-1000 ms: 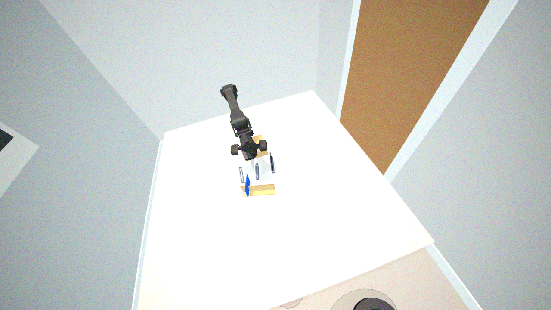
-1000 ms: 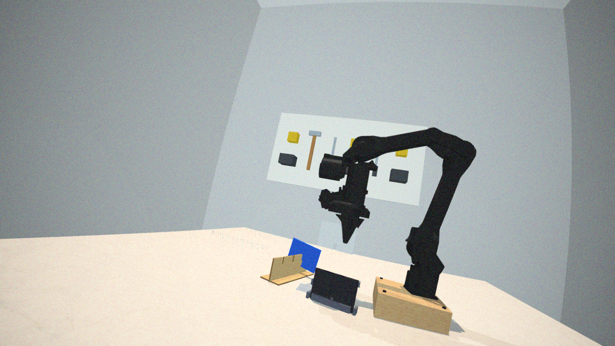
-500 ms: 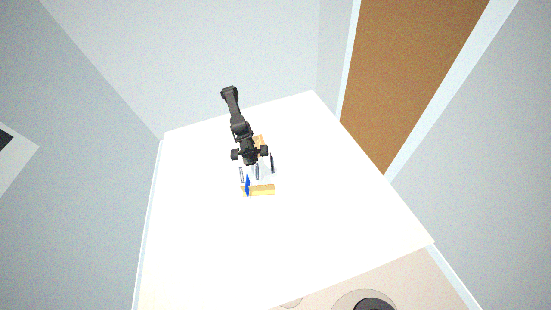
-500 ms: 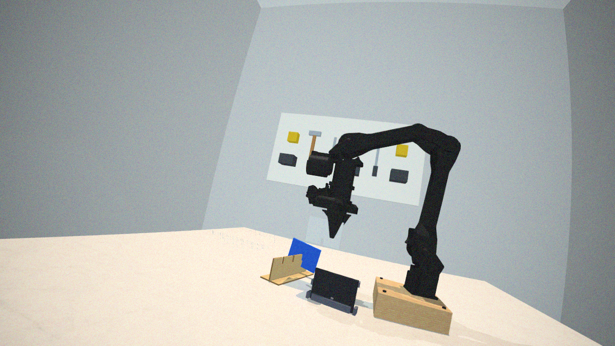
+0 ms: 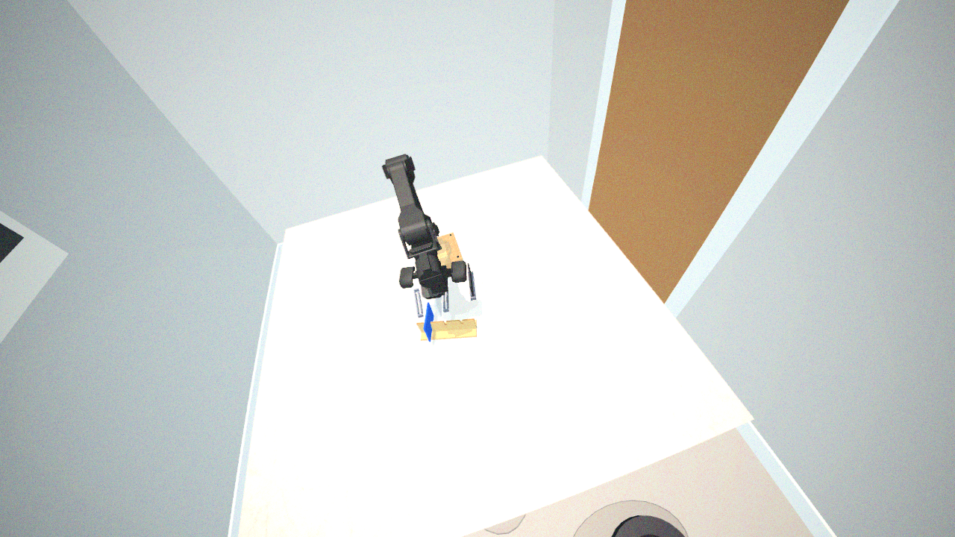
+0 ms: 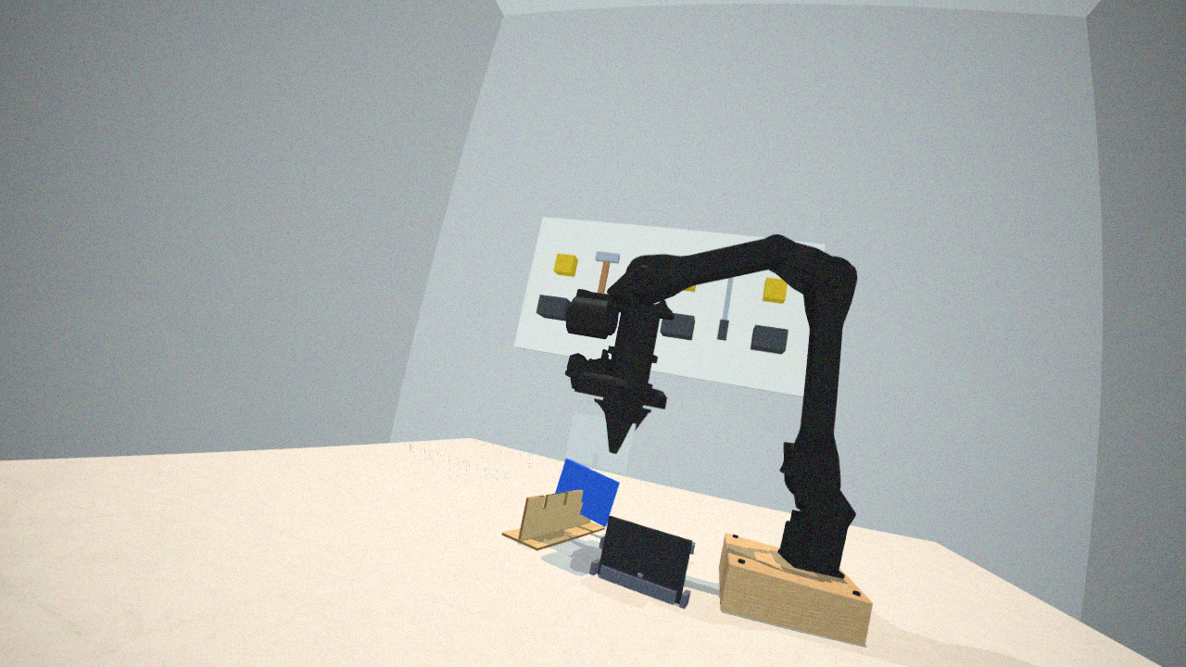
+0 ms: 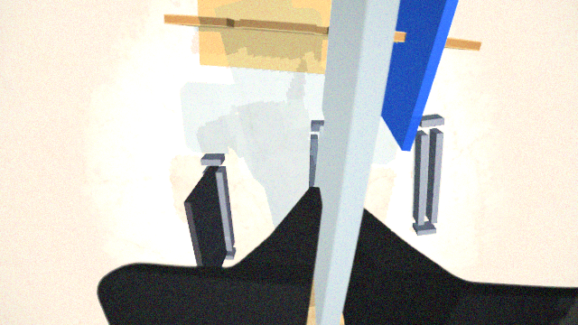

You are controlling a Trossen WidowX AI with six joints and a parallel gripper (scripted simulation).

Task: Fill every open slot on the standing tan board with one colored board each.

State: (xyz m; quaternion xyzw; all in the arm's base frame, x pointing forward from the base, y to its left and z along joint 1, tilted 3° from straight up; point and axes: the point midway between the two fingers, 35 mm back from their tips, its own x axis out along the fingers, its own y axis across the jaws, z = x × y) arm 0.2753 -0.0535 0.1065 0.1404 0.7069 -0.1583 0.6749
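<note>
My gripper tip is now 60 mm short of the tan board, 20 mm to the left of it and 110 mm above it. Also, from my gripper tip: blue board 30 mm ahead, 70 mm to the right, 80 mm below; black board 60 mm behind, 120 mm to the left, 100 mm below.
</note>
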